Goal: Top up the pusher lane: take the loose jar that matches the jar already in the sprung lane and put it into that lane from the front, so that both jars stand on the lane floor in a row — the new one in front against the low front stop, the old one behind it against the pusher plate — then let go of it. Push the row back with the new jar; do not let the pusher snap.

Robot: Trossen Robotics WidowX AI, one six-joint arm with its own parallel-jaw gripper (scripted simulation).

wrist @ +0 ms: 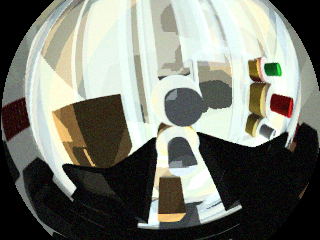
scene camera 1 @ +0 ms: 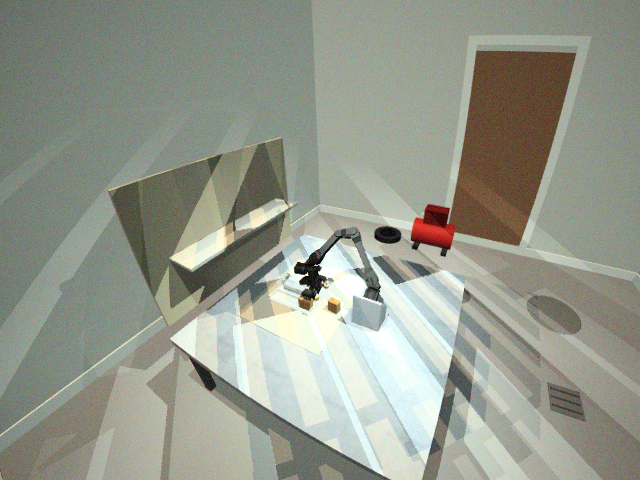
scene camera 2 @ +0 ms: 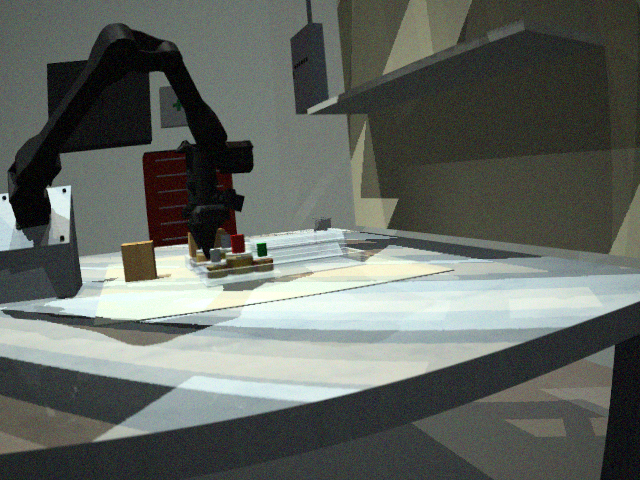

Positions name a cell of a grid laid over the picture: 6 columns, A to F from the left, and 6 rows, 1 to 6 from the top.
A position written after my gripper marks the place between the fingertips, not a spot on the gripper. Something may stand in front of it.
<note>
I see my gripper (scene camera 2: B4).
My gripper shows as well in the wrist view (wrist: D4).
</note>
